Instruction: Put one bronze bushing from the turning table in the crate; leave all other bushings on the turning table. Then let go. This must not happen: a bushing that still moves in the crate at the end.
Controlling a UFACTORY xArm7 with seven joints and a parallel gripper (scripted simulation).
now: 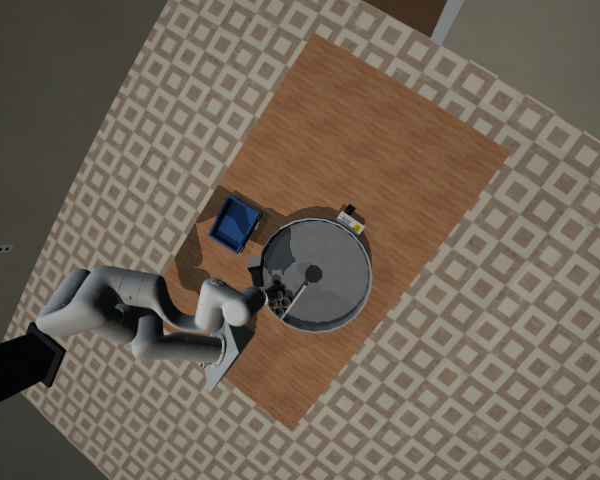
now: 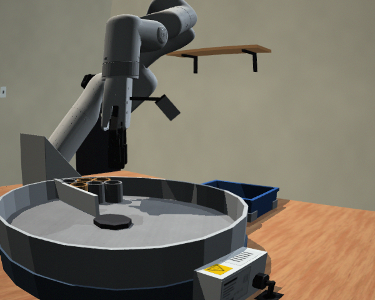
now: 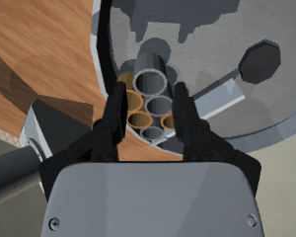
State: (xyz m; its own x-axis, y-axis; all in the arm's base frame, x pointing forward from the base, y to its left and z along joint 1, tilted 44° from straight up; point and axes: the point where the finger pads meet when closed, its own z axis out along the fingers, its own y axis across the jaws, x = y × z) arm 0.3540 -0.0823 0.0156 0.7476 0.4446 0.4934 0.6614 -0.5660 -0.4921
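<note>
Now: hand 110 mm to the left of the grey turning table, 100 mm short of it and 90 mm above it. The rest, counted from my hand: blue crate 260 mm to the left, 120 mm below, 100 mm ahead.
</note>
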